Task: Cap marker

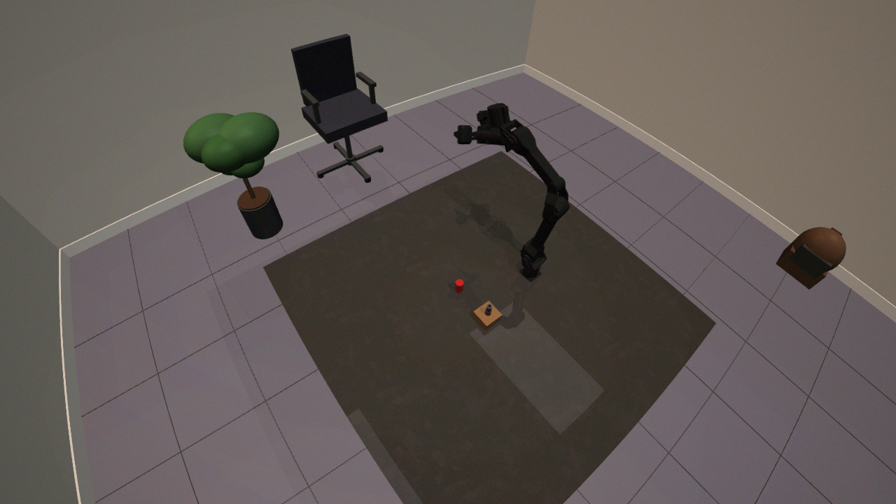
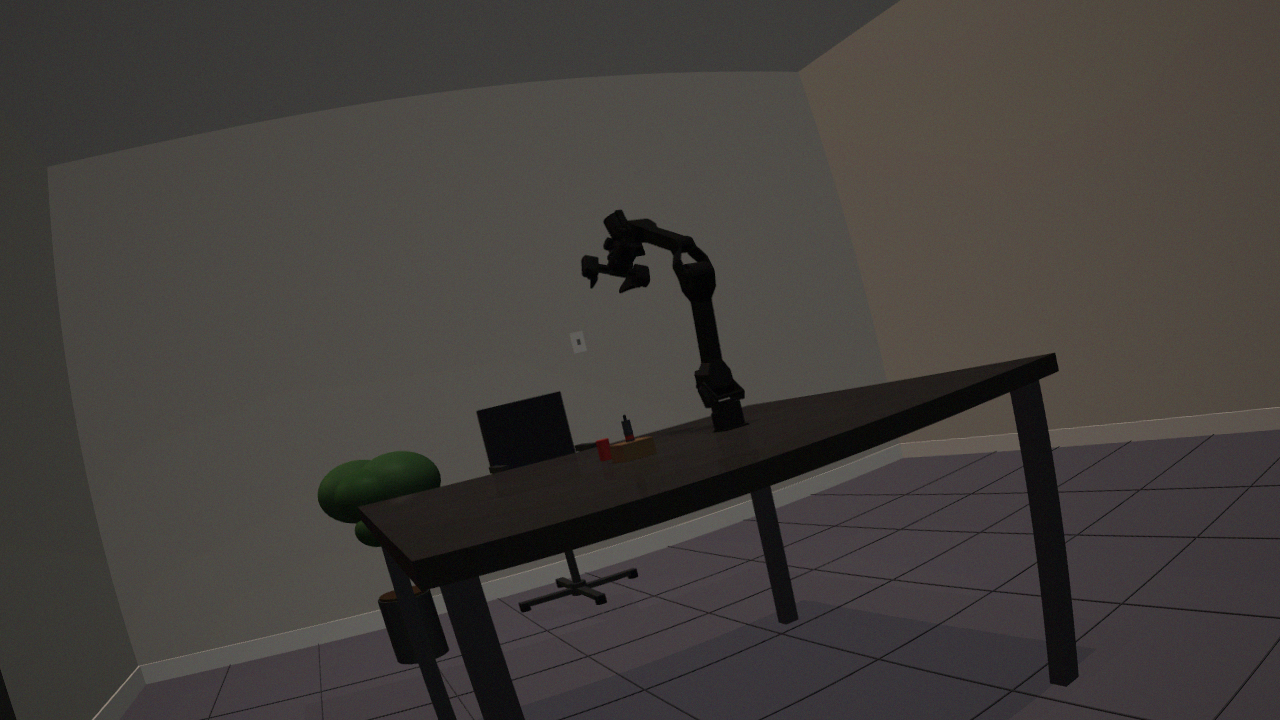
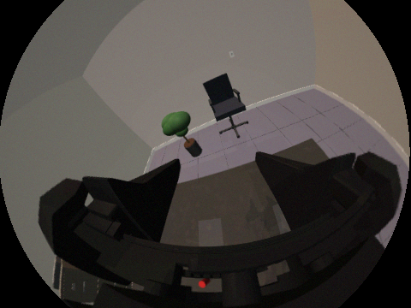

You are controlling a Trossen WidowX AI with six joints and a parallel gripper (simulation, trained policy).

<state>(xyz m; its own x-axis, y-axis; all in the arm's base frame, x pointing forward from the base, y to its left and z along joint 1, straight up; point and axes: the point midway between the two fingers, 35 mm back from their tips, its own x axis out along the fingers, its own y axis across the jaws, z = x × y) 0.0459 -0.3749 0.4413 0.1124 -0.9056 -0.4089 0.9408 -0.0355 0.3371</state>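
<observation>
Now: the red cap 40 cm below my gripper tip, 30 cm to the left of it and 23 cm ahead of it. The rest, counted from my gripper tip: tan holder block (45 cm to the left, 41 cm below, 22 cm ahead).
</observation>
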